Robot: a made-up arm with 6 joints.
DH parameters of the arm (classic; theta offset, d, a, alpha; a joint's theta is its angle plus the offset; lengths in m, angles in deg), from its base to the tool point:
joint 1: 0 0.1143 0 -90
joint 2: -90 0 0.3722 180
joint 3: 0 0 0 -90
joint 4: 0 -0.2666 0 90
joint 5: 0 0.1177 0 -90
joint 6: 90 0 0 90
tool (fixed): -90 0 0 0
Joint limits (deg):
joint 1: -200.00..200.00
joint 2: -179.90..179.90
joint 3: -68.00..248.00
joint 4: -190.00..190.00
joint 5: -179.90..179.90
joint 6: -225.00..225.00
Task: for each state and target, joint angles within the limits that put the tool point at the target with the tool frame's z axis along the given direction. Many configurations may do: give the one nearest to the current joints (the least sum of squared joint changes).
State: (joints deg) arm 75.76 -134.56 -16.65 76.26 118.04 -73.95
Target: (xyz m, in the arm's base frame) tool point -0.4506 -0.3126 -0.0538 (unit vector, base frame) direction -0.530 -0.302 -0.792
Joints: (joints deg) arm 35.99 -133.37 5.43 95.80 117.32 -85.77
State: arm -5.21 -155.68 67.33 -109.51 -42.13 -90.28
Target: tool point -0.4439 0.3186 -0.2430 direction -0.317 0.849 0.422
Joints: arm -26.62 -128.65 94.78 -136.87 -54.91 -76.42
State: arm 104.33 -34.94 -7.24 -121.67 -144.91 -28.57
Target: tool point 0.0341 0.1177 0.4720 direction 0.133 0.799 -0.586
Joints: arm 79.33 -26.85 1.92 -84.29 -104.05 -63.82
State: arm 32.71 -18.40 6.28 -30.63 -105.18 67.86
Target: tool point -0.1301 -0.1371 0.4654 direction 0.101 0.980 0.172
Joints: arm 8.18 -64.36 -16.60 -5.31 -117.47 71.04
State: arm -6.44 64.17 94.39 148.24 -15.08 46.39
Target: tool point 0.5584 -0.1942 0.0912 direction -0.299 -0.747 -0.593
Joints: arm -30.54 71.48 43.22 188.39 -33.99 46.00
